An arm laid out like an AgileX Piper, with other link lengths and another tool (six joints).
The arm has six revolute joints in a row. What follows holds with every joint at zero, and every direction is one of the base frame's.
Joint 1 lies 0.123 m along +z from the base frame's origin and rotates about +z.
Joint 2 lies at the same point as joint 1 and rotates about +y.
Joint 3 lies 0.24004 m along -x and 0.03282 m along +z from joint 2 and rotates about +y.
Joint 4 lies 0.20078 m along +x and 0.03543 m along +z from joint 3 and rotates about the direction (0.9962, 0, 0.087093).
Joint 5 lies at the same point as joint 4 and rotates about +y.
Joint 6 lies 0.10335 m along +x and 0.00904 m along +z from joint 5 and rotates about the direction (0.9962, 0, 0.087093).
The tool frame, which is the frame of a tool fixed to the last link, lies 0.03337 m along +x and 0.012 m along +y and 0.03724 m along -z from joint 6; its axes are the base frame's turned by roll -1.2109, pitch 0.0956 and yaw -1.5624 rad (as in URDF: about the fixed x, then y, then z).
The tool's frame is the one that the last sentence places.
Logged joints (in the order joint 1, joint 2, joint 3, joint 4, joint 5, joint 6), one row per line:
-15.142, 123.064, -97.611, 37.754, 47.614, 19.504
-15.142, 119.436, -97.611, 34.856, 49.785, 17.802
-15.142, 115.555, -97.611, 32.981, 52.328, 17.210
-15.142, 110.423, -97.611, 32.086, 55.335, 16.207
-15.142, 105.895, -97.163, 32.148, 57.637, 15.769
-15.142, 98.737, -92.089, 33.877, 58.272, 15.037
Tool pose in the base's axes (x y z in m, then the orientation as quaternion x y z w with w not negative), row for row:
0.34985, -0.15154, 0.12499, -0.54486, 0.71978, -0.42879, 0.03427
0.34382, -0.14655, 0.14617, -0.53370, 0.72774, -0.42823, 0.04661
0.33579, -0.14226, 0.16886, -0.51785, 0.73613, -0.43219, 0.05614
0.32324, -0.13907, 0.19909, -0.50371, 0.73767, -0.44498, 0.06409
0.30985, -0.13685, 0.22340, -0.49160, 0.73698, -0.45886, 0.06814
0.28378, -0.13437, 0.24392, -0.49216, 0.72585, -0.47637, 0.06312
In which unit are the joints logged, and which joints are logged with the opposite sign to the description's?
The joints are logged in degrees. Opposite sign: joint 4.
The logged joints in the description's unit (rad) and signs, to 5 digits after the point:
-0.26428, 2.14787, -1.70363, -0.65893, 0.83102, 0.34041
-0.26428, 2.08455, -1.70363, -0.60835, 0.86891, 0.31070
-0.26428, 2.01682, -1.70363, -0.57563, 0.91330, 0.30037
-0.26428, 1.92724, -1.70363, -0.56001, 0.96578, 0.28287
-0.26428, 1.84822, -1.69581, -0.56109, 1.00596, 0.27522
-0.26428, 1.72329, -1.60726, -0.59127, 1.01704, 0.26245

